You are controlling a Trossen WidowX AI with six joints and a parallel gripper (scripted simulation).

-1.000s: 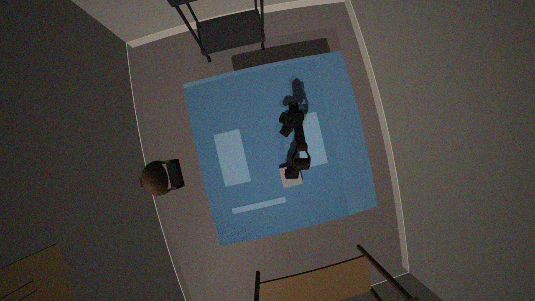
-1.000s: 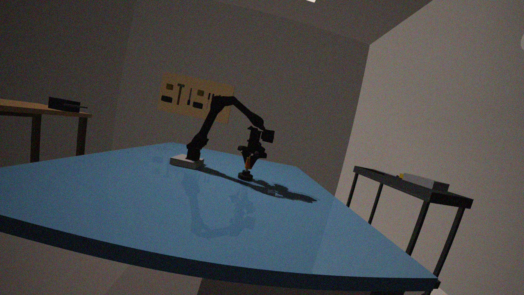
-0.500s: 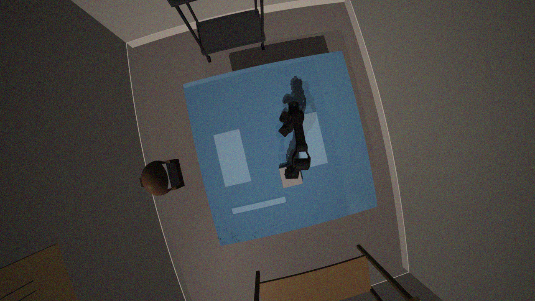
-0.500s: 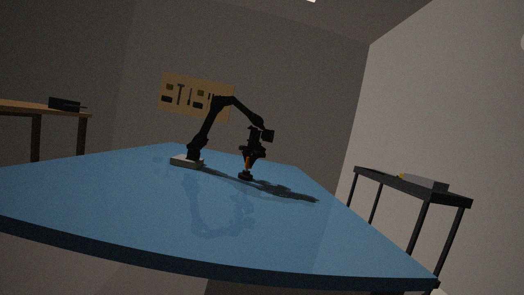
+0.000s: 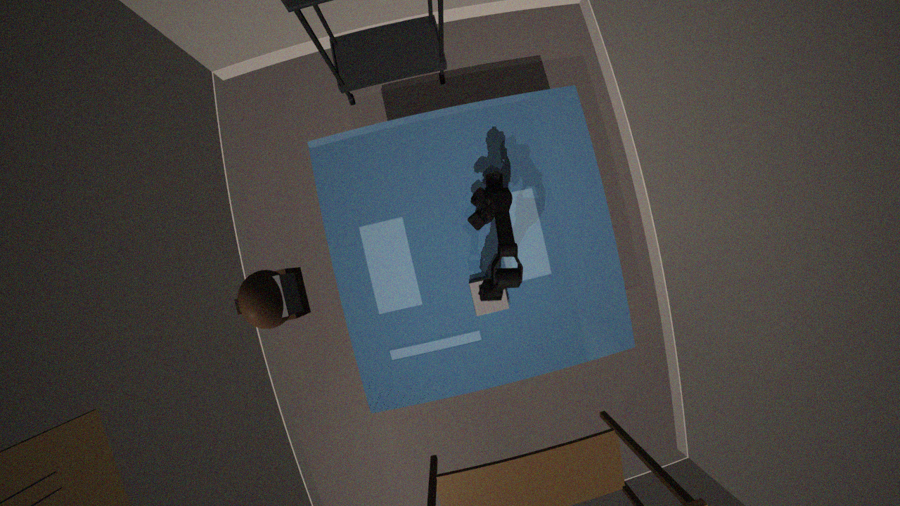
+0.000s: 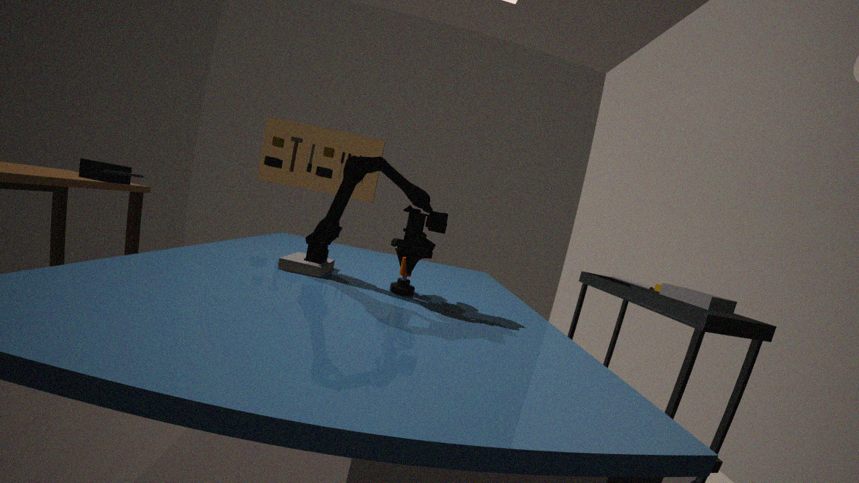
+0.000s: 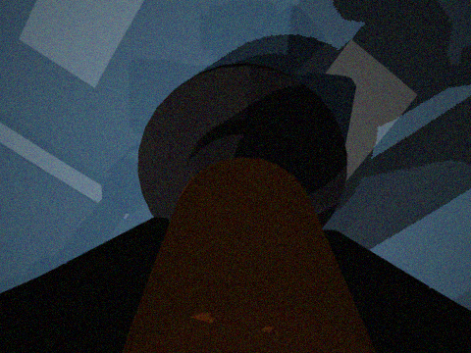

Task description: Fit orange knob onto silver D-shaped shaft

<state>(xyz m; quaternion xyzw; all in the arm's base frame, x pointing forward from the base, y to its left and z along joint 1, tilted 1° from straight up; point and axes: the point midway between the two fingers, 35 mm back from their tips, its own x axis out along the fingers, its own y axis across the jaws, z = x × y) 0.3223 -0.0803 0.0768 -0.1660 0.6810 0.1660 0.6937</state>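
Right now my gripper tip is 3 cm below the orange knob. From my gripper tip the other things lie so: round dark pedestal 4 cm below.
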